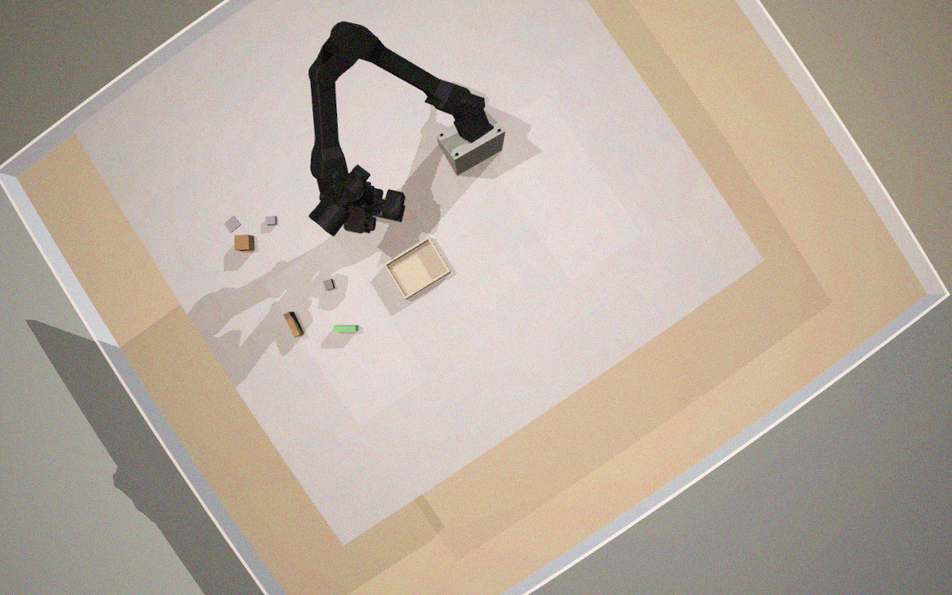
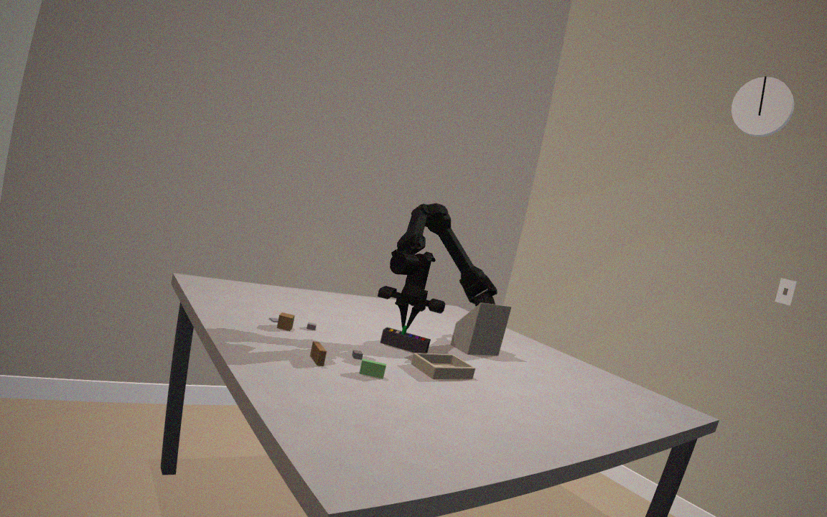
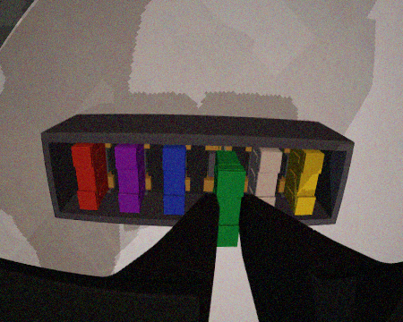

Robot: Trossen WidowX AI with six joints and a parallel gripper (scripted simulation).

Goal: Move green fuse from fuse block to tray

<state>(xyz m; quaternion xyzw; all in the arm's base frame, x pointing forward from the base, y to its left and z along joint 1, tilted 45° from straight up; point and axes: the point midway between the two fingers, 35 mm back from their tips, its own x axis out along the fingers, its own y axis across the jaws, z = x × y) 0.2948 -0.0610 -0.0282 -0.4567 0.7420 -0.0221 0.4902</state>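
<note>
My gripper tip is now 19 cm to the right of the tray and 5 cm above it. Also, from my gripper tip: green fuse 1 cm below.
</note>
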